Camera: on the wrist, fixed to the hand. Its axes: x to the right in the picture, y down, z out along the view.
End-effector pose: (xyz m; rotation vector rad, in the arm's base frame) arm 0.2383 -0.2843 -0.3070 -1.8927 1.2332 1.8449
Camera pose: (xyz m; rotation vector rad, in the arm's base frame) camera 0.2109 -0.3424 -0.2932 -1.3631 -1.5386 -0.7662
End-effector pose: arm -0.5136 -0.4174 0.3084 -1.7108 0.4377 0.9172
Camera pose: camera -0.5377 -0.4559 0.2610 -0.7205 -1.4952 -1.9982
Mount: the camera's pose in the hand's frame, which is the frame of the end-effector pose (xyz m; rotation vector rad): 0.0147 0.0601 -0.0220 0.0896 -0.8714 2.9131
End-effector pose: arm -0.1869 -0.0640 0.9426 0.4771 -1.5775 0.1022
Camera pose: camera -0.1879 -0.0053 0.9720 1.7398 1.1933 -1.6919
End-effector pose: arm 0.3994 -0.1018 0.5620 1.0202 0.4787 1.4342
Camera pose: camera 0.3491 -0.0916 0.6029 -0.9993 1.3668 -1.1611
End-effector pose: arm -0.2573 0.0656 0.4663 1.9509 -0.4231 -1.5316
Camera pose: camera -0.2250 0.0172 0.4967 -0.6596 -1.9783 0.1427
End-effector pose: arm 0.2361 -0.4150 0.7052 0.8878 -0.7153 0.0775
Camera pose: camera 0.2384 -0.3635 0.7458 0.7900 1.9432 -2.0549
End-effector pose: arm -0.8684 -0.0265 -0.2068 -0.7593 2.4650 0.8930
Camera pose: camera -0.9206 -0.0077 -0.1717 -2.8567 -0.7847 -0.8098
